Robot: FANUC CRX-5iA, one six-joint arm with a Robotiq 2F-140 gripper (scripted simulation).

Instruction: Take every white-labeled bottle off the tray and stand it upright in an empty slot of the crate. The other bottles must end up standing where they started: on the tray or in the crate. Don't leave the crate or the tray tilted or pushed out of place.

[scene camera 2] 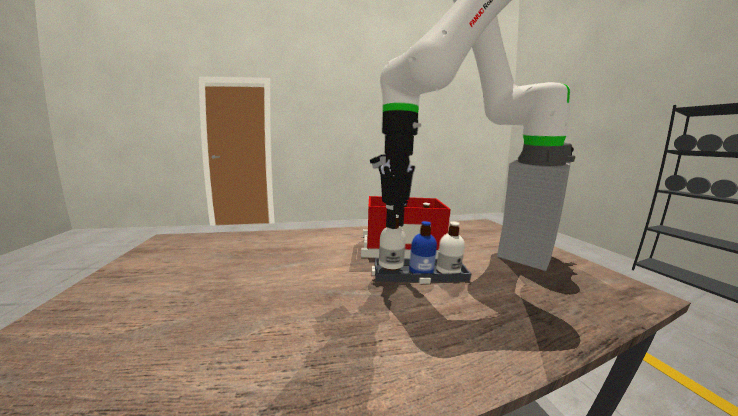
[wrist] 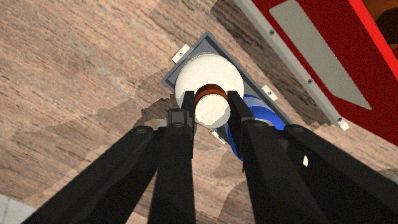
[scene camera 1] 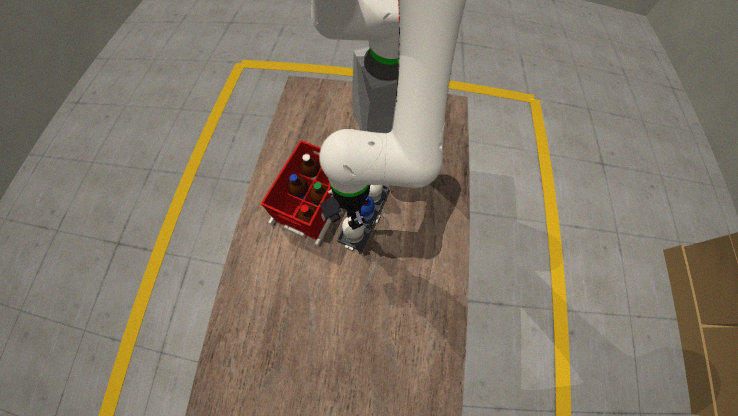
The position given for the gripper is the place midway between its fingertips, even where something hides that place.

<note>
In view: the gripper (scene camera 2: 394, 226), a white-labeled bottle (scene camera 2: 392, 241), a white-labeled bottle (scene camera 2: 451, 248), a blue bottle (scene camera 2: 423, 248) and a dark tray (scene camera 2: 403, 274).
The blue bottle also shows in the wrist view (wrist: 260, 110). The dark tray is seen too in the wrist view (wrist: 207, 42). The gripper is seen too in the wrist view (wrist: 210, 105).
</note>
